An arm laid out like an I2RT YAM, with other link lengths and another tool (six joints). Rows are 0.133 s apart.
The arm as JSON. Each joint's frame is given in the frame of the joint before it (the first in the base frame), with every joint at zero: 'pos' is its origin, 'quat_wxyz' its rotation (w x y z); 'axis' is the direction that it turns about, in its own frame. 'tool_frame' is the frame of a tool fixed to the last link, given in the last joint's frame.
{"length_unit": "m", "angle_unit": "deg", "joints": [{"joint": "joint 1", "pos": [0.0, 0.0, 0.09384], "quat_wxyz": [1.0, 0.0, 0.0, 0.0], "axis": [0.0, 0.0, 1.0]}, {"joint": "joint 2", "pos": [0.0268, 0.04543, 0.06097], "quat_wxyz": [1.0, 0.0, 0.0, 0.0], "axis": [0.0, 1.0, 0.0]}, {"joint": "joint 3", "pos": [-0.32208, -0.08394, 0.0], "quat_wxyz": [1.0, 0.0, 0.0, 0.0], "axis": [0.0, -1.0, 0.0]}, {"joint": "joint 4", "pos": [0.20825, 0.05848, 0.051], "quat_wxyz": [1.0, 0.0, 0.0, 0.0], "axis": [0.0, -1.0, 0.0]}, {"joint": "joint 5", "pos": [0.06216, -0.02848, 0.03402], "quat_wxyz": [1.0, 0.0, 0.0, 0.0], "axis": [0.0, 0.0, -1.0]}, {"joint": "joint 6", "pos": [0.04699, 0.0, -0.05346], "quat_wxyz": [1.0, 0.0, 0.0, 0.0], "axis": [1.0, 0.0, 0.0]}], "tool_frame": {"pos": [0.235, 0.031, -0.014], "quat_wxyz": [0.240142, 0.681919, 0.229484, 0.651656]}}
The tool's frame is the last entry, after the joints.
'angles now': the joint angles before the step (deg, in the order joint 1, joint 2, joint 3, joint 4, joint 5, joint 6). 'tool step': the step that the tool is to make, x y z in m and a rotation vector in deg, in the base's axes. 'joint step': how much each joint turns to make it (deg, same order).
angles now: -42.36 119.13 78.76 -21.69 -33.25 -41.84
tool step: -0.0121 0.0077 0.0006 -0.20 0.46 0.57
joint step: -0.23 -1.90 -2.70 -0.01 0.04 -1.10
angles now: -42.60 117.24 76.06 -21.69 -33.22 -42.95
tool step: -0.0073 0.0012 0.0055 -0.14 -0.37 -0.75
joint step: -0.56 -1.98 -2.12 0.66 -0.05 0.28
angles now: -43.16 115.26 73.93 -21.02 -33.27 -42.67
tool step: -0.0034 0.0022 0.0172 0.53 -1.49 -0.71
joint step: -0.80 -2.51 -0.70 -0.71 -1.29 0.71
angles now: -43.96 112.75 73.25 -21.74 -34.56 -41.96
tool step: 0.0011 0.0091 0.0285 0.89 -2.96 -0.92
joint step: -0.17 -4.04 -1.33 0.23 -1.96 2.46
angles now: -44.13 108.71 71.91 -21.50 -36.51 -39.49
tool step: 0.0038 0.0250 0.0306 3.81 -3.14 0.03
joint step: 0.68 -3.56 -1.09 -0.29 -3.79 4.10
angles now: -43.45 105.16 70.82 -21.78 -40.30 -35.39
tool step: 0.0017 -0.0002 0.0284 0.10 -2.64 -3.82
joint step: 0.30 -4.95 -1.96 2.56 0.95 5.77
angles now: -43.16 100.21 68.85 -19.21 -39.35 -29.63
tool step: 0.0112 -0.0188 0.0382 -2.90 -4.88 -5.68
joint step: 0.57 -4.96 -1.31 5.99 3.50 6.70
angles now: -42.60 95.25 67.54 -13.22 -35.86 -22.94
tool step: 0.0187 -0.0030 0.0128 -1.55 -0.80 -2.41
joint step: 3.51 -0.29 1.86 1.60 5.01 3.86
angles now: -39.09 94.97 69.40 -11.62 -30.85 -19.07
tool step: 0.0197 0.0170 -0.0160 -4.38 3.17 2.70
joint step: 6.07 2.36 2.51 -1.31 5.98 -2.50
